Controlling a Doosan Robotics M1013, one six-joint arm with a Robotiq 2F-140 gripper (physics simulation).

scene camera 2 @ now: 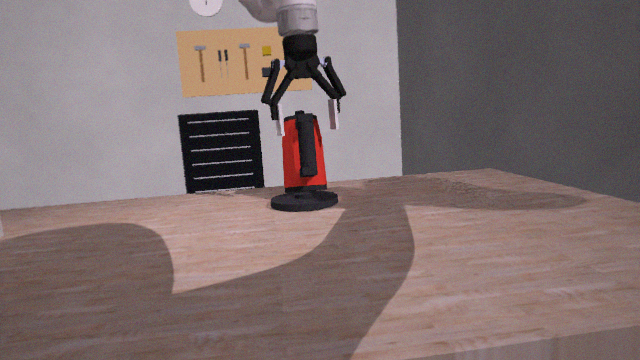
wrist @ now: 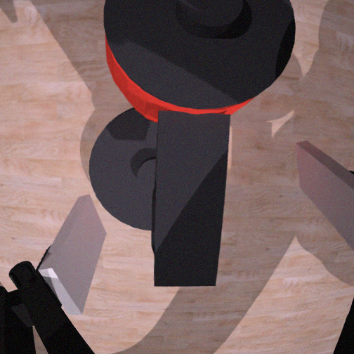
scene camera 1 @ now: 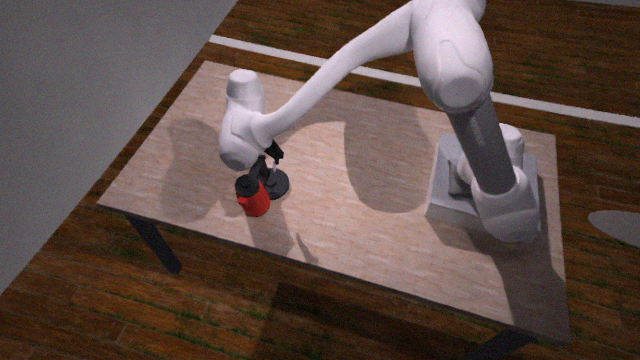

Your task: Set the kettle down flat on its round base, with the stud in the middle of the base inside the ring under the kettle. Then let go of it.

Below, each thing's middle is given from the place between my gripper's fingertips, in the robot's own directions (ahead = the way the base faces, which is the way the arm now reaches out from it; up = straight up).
My hand is 30 mm past the round black base [scene camera 2: 303,200], 40 mm to the left of it and 140 mm above it.
